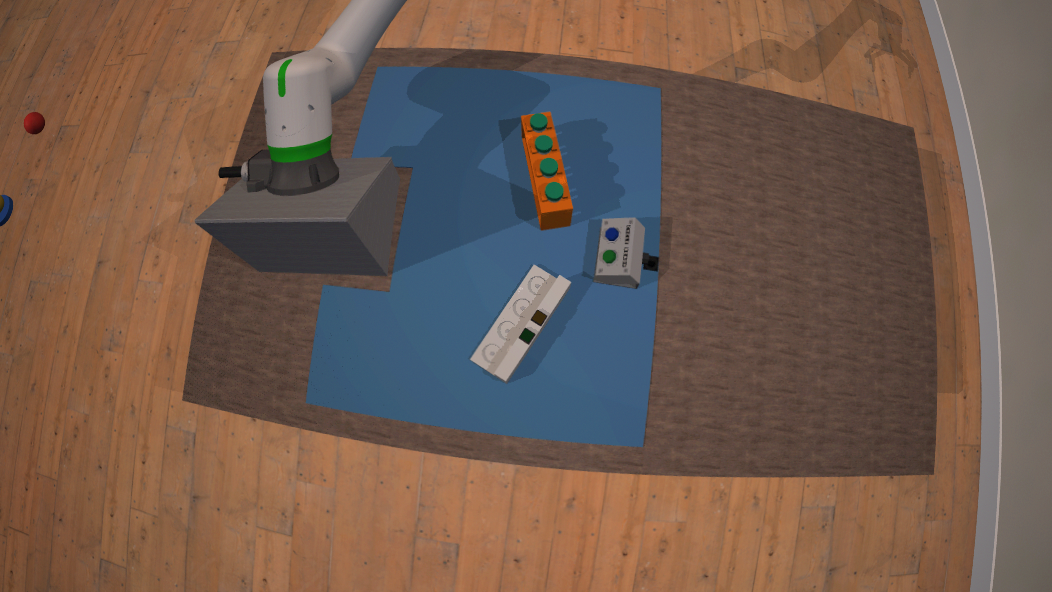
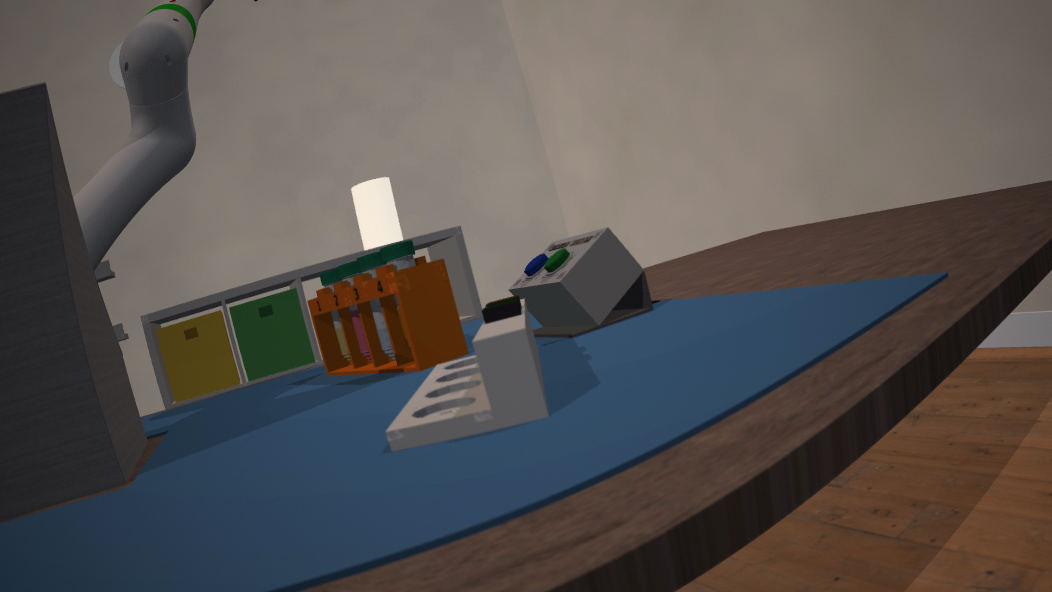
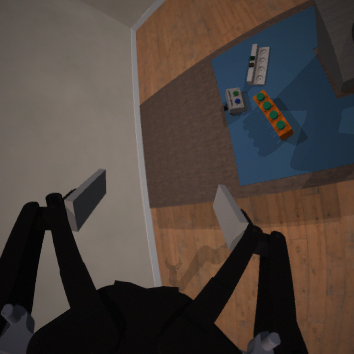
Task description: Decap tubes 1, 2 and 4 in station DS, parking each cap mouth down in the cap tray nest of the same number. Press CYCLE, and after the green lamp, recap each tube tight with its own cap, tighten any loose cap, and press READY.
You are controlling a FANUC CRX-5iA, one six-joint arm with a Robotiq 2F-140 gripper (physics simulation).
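Pixels of known places: gripper, fingertip midpoint: (image 3: 160,188); arm's base, link origin: (image 1: 302,181).
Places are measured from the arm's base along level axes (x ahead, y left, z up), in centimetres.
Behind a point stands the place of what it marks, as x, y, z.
An orange rack (image 1: 555,215) @(47.8, -1.0, -12.1) (image 2: 439,316) @(48.8, -0.8, -14.8) (image 3: 286,134) @(42.8, 20.4, -14.3) holds tubes 1 to 4, each under a green cap. The cap of tube 4 (image 1: 553,191) @(47.1, 1.8, -7.0) is at the end nearest the button box. The white cap tray (image 1: 507,360) @(40.5, -28.4, -14.6) (image 2: 512,368) @(39.5, -31.7, -16.3) (image 3: 253,65) @(44.8, -19.5, -14.9) has empty round nests and two dark lamps on its raised side. The button box (image 1: 619,251) @(60.0, -7.4, -12.0) (image 2: 595,276) @(59.3, -12.0, -14.6) (image 3: 234,101) @(59.4, -3.4, -11.7) carries a blue button (image 1: 612,234) @(58.6, -4.1, -12.0) (image 2: 536,265) @(57.9, -5.0, -12.5) and a green button (image 1: 609,256) @(58.1, -8.5, -12.0) (image 2: 556,259) @(57.6, -9.2, -12.4). My gripper (image 3: 160,188) @(54.3, 37.9, 50.8) is open and empty, high above and away from the rack.
A grey pedestal (image 1: 294,239) @(2.1, -12.7, 3.0) (image 2: 58,331) @(13.2, -12.6, -7.2) bears the arm at the left of the blue mat (image 1: 411,368) @(21.9, -30.7, -19.1) (image 2: 257,508) @(25.1, -31.1, -19.1). The brown table (image 1: 794,294) @(100.7, -11.4, -19.4) extends right. A shelf with yellow (image 2: 197,358) and green (image 2: 272,337) bins and a white lit cylinder (image 2: 375,213) stand behind.
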